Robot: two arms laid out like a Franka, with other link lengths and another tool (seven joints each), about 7 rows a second.
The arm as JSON. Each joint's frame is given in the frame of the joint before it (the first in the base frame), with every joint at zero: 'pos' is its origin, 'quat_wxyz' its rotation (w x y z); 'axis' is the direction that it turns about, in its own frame. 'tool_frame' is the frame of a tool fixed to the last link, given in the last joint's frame.
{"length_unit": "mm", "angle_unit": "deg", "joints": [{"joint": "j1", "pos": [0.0, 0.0, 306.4], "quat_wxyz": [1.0, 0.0, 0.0, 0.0], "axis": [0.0, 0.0, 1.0]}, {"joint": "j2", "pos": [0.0, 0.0, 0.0], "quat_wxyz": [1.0, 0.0, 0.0, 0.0], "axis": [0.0, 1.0, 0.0]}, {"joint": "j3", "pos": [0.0, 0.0, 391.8], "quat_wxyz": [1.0, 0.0, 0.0, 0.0], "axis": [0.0, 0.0, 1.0]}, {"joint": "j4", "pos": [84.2, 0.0, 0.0], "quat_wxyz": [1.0, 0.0, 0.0, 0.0], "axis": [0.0, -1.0, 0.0]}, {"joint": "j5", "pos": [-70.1, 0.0, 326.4], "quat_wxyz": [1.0, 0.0, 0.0, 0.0], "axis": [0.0, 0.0, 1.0]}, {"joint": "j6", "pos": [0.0, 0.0, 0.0], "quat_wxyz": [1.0, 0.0, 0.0, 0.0], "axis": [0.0, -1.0, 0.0]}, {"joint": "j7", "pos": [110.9, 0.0, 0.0], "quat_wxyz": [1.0, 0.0, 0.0, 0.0], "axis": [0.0, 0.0, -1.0]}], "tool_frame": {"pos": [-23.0, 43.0, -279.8], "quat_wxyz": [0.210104, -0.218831, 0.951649, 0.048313]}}
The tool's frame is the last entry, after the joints.
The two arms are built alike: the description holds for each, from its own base.
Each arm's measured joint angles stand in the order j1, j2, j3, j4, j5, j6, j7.
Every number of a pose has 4 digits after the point. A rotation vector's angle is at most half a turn.
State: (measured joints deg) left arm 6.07 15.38 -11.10 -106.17 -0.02 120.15 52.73; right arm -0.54 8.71 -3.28 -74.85 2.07 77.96 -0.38
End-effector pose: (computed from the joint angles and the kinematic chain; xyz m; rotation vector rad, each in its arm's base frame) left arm 0.6258 -0.0083 0.2686 0.7230 2.6250 -0.2371; right arm 0.5212 0.0207 0.5016 -0.5326 2.7451 0.1924
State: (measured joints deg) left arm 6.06 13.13 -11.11 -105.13 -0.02 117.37 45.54; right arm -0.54 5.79 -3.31 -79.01 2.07 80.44 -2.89
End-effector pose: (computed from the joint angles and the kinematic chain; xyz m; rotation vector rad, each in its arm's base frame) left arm 0.6145 -0.0051 0.2948 0.5609 2.6576 -0.1883; right arm 0.5085 0.0194 0.5031 -0.5868 2.7120 0.2021
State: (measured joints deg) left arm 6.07 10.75 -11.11 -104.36 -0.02 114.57 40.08; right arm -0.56 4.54 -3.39 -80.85 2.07 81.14 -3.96
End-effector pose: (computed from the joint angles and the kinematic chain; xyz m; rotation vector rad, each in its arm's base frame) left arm 0.6013 -0.0027 0.3200 0.4374 2.6766 -0.1487; right arm 0.5010 0.0183 0.5026 -0.6083 2.7049 0.2086
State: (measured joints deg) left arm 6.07 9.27 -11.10 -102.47 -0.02 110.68 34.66; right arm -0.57 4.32 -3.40 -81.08 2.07 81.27 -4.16
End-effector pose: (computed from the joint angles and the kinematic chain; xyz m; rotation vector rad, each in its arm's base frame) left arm 0.5886 -0.0007 0.3420 0.3137 2.7041 -0.1147; right arm 0.4999 0.0180 0.5031 -0.6122 2.7019 0.2091
